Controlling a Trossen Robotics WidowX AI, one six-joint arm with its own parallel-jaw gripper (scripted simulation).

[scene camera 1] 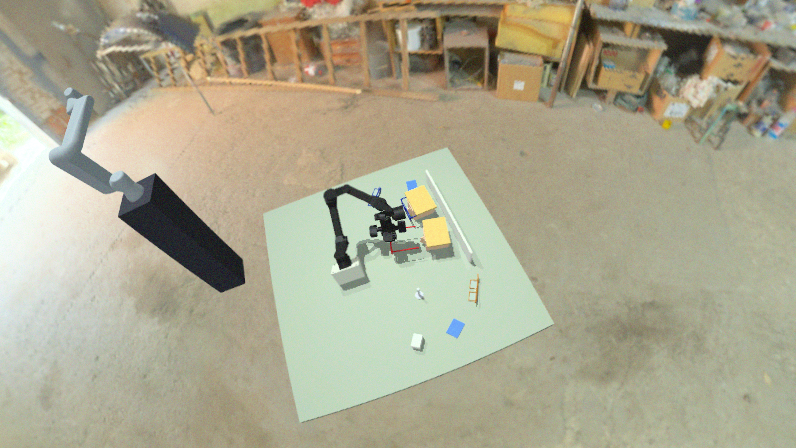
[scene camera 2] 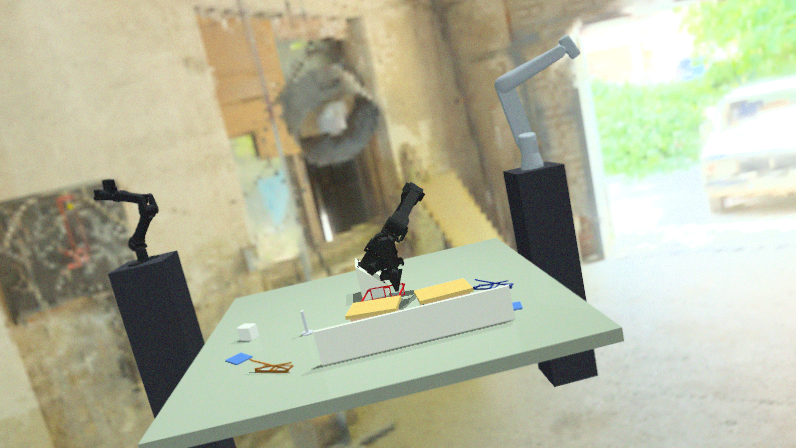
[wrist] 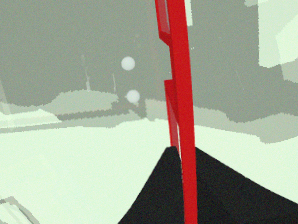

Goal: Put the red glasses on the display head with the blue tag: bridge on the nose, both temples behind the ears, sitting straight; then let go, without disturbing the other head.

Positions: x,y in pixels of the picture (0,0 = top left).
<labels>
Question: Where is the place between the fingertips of my gripper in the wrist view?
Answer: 179,155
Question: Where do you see a white wall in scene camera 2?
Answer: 447,317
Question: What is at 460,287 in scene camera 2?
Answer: A display head.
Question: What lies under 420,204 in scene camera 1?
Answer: A display head.
</labels>
